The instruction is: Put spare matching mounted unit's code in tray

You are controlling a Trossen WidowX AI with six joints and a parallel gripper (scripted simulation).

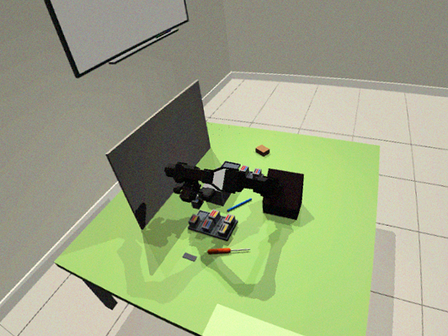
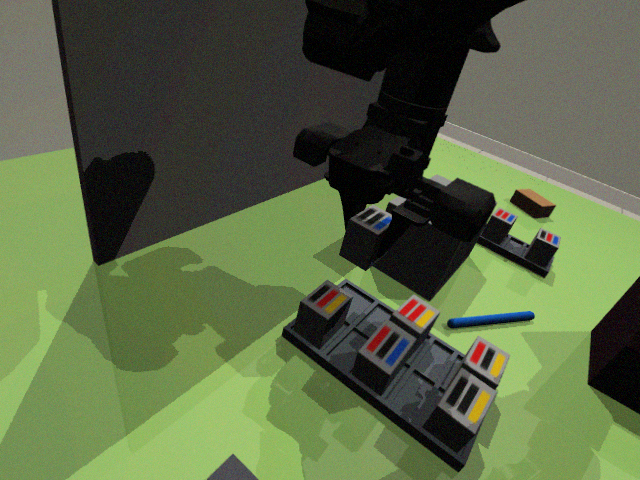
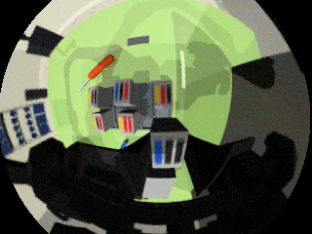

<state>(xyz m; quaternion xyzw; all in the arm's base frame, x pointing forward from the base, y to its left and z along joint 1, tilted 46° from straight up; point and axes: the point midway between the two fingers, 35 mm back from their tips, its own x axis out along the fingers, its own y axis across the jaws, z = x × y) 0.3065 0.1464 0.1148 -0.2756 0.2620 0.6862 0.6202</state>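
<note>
The dark tray is 3 cm ahead of my gripper tip, 36 cm to the right of it and 9 cm below it. Round my gripper tip: brown block 9 cm behind, 57 cm to the right, 8 cm below; blue pen 14 cm behind, 13 cm to the right, 9 cm below.
</note>
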